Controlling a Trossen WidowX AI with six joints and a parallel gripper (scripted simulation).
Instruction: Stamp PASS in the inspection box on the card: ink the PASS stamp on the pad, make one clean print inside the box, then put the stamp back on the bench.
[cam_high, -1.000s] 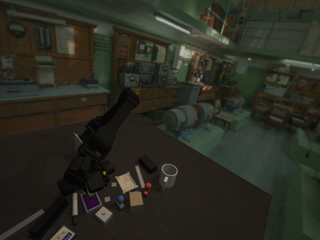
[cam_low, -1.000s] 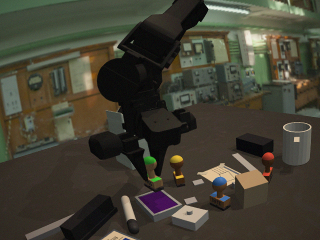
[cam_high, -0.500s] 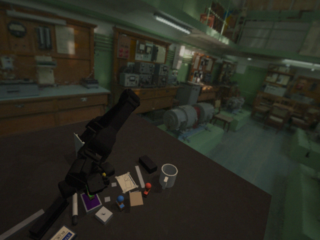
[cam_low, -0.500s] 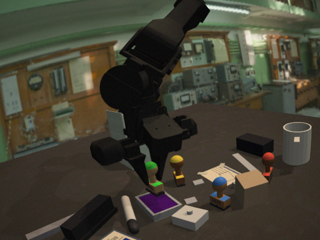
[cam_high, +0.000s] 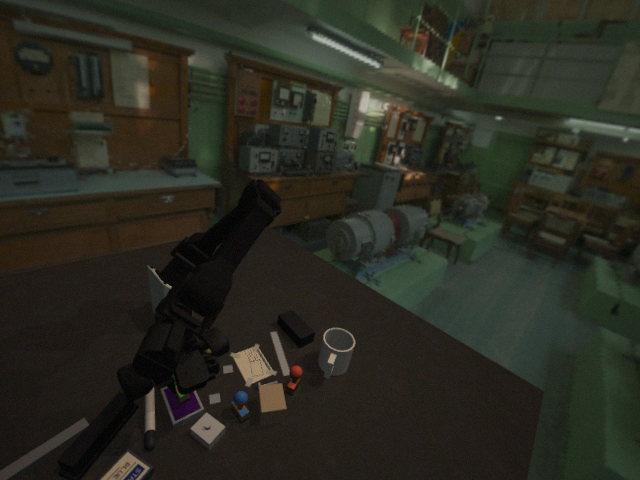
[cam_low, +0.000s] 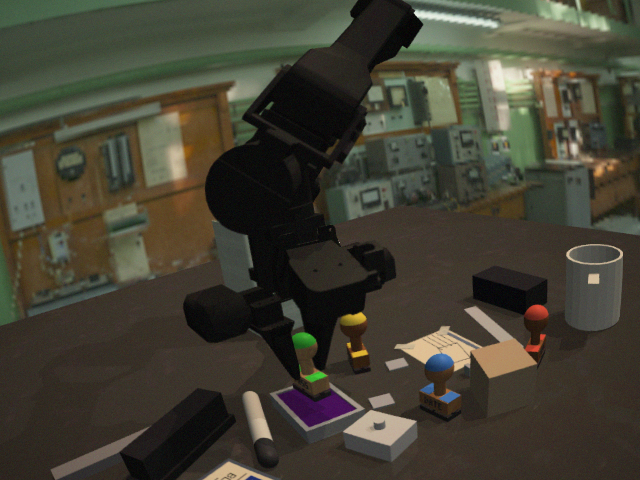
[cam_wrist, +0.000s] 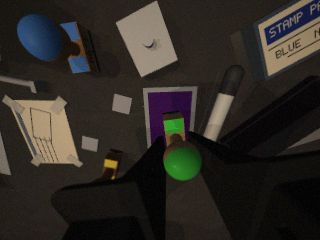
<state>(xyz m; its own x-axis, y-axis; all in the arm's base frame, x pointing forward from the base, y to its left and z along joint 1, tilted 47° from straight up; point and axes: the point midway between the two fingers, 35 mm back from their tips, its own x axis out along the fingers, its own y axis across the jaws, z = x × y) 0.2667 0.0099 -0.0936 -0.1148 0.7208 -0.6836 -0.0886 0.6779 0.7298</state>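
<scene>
Right now my gripper tip is 5 cm above the purple ink pad. Also, from my gripper tip: white block 9 cm ahead, 3 cm below, 2 cm to the left; then white marker 6 cm to the right, 4 cm below, 1 cm ahead; then green-knobbed stamp right at my gripper tip.
</scene>
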